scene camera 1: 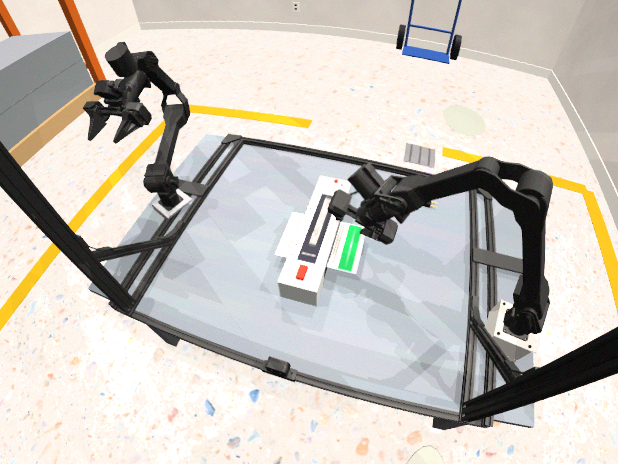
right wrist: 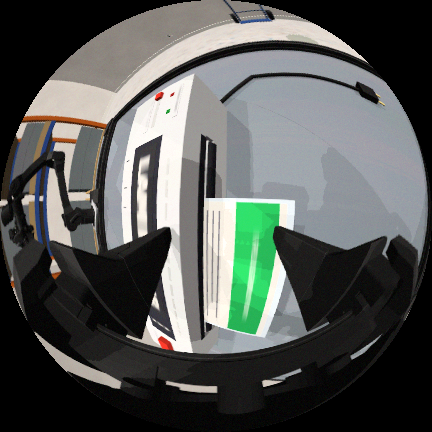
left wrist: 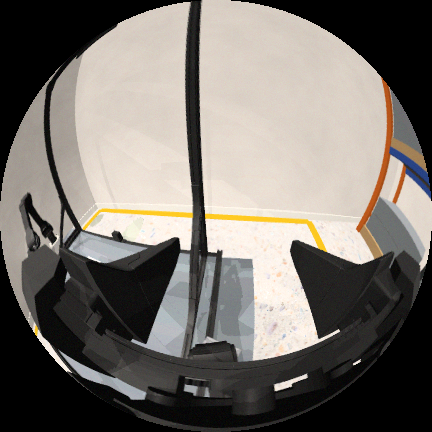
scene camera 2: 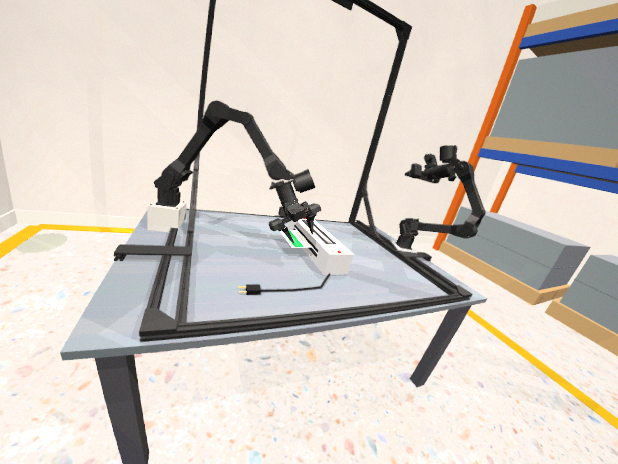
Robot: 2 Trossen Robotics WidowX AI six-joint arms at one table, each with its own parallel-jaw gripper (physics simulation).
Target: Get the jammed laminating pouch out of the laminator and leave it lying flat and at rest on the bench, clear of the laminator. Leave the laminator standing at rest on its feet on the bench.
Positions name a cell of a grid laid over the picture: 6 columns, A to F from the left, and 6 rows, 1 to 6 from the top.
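Observation:
Open and holding nothing, the left gripper (scene camera 1: A2) (left wrist: D4) appears in scene camera 1 and in the left wrist view. The right gripper (scene camera 1: D3) (scene camera 2: C4) (right wrist: D4) can be seen as well, and so can a white laminator (scene camera 2: D4) (right wrist: C3).

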